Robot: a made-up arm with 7 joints.
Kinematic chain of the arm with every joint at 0, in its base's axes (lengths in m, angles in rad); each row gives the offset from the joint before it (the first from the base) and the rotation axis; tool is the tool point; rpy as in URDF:
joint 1: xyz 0 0 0 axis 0.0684 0.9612 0.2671
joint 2: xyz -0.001 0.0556 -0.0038 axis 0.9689 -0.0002 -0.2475
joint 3: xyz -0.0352 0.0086 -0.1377 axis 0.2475 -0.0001 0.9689
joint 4: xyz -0.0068 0 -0.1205 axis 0.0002 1 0
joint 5: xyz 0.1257 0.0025 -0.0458 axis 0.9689 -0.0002 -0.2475
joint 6: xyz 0.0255 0 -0.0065 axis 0.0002 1 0
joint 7: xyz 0.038 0 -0.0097 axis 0.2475 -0.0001 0.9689
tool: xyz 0 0 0 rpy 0 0.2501 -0.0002
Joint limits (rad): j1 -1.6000..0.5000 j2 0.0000..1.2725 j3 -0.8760..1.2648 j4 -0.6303..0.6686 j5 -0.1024..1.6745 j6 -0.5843..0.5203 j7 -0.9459..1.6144
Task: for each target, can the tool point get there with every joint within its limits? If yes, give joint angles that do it. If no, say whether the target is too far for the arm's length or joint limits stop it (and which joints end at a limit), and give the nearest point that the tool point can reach.
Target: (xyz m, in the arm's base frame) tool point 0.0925 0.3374 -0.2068
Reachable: yes | joints 0.0280 0.4721 0.8123 -0.0240 0.2895 0.2620 -0.7112
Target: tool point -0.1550 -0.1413 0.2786
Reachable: no: joint limits stop it (at a limit: joint 1, joint 2, joint 4) | nearest point 0.1510 -0.1147 0.0854 | short by 0.363 m
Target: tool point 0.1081 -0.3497 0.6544
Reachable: no: too far | nearest point 0.2266 -0.1076 0.1335 | short by 0.586 m
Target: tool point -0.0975 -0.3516 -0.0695
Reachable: no: joint limits stop it (at a limit: joint 1, joint 2, joint 3, joint 6) | nearest point -0.0226 -0.0852 -0.2041 | short by 0.308 m
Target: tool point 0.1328 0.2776 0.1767
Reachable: yes | joints -1.2079 1.1067 0.8691 -0.2972 1.0233 -0.2011 0.9934
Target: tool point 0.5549 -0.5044 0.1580
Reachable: no: too far | nearest point 0.3615 -0.1902 0.0209 | short by 0.394 m
